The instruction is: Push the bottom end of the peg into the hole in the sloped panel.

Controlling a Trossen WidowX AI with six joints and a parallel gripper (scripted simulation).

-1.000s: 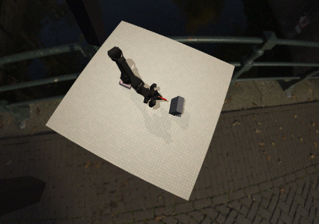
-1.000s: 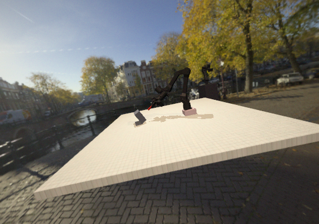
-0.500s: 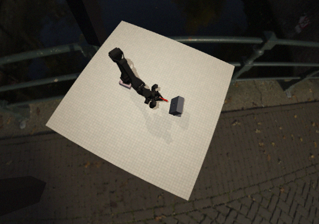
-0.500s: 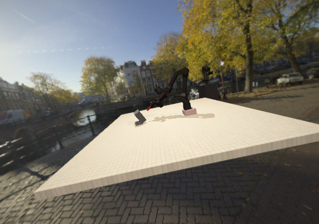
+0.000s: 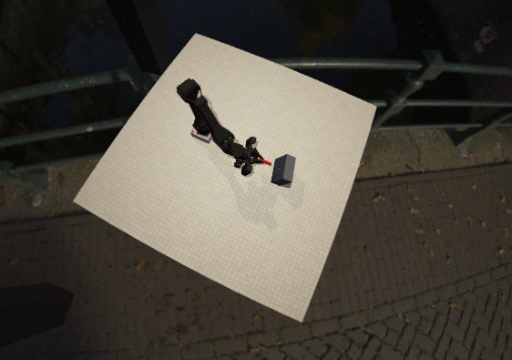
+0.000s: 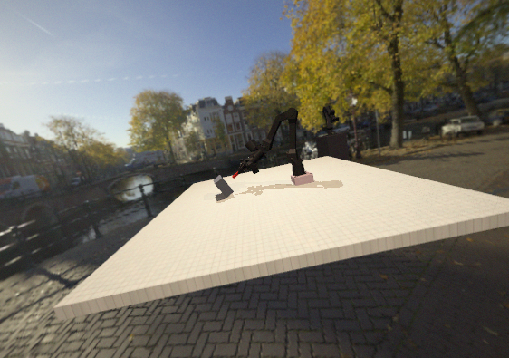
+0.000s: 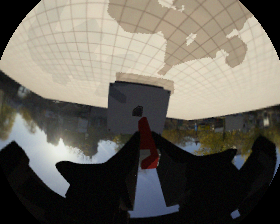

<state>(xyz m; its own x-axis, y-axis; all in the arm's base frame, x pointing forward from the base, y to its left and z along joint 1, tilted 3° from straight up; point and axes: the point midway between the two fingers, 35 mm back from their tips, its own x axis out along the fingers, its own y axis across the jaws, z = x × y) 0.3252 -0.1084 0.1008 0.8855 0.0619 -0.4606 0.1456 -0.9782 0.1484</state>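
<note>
The sloped grey panel is 10 cm ahead of my gripper tip and 5 cm below it. The rest, counted from my gripper tip: red peg 1 cm behind, 1 cm above.
</note>
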